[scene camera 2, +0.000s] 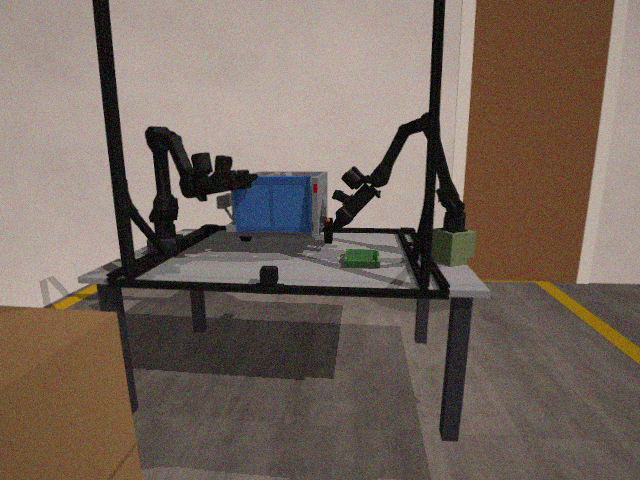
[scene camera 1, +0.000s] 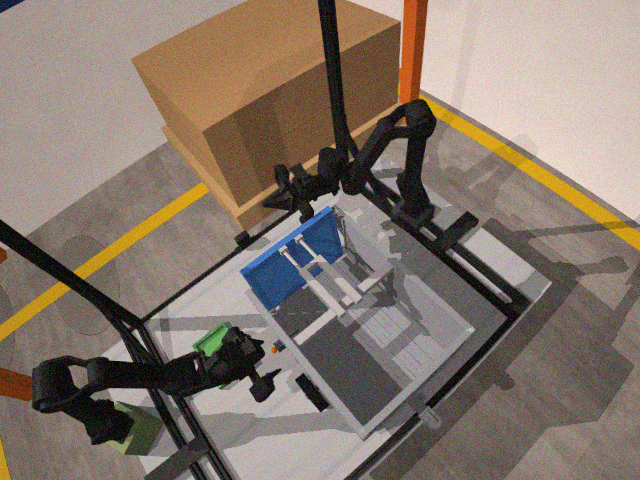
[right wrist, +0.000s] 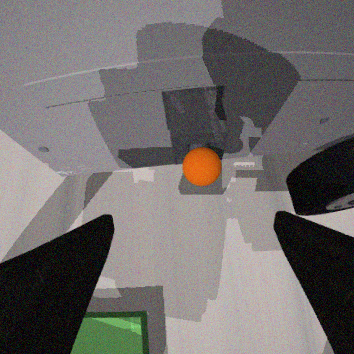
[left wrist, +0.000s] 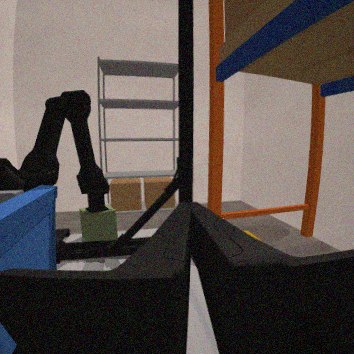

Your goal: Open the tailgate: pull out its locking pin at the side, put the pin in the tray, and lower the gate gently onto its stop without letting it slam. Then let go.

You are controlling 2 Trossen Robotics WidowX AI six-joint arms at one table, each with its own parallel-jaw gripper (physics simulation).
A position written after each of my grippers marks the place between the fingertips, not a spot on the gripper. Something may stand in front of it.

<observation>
My right gripper (scene camera 1: 271,355) is open and holds nothing. Also in view: an orange-knobbed locking pin (right wrist: 201,166). Further things: my left gripper (scene camera 1: 262,204), a blue tailgate (scene camera 1: 274,278) and a grey truck bed (right wrist: 93,93).
My left gripper is seen too in scene camera 2 (scene camera 2: 257,175) and in the left wrist view (left wrist: 187,210). My right gripper is seen too in scene camera 2 (scene camera 2: 331,229) and in the right wrist view (right wrist: 194,221). The blue tailgate also shows in scene camera 2 (scene camera 2: 282,204) and in the left wrist view (left wrist: 35,208). The left wrist view misses the orange-knobbed locking pin: it is out of frame.
</observation>
